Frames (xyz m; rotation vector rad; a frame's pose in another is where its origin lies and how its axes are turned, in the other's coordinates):
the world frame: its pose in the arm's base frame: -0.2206 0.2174 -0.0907 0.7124 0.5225 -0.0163
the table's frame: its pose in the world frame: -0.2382 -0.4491 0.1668 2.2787 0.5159 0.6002
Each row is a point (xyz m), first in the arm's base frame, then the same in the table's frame.
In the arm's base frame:
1: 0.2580 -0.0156 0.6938
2: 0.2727 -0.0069 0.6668
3: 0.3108 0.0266 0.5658
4: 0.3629 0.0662 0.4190
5: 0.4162 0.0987 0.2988
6: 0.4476 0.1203 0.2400
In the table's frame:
1: 0.8325 -0.0157 -0.7556
2: 0.8461 -0.0174 -0.7268
3: 0.8817 -0.0306 -0.6203
4: 0.9272 -0.0426 -0.4666
5: 0.9744 -0.0486 -0.3398
6: 1.0044 -0.0549 -0.2768

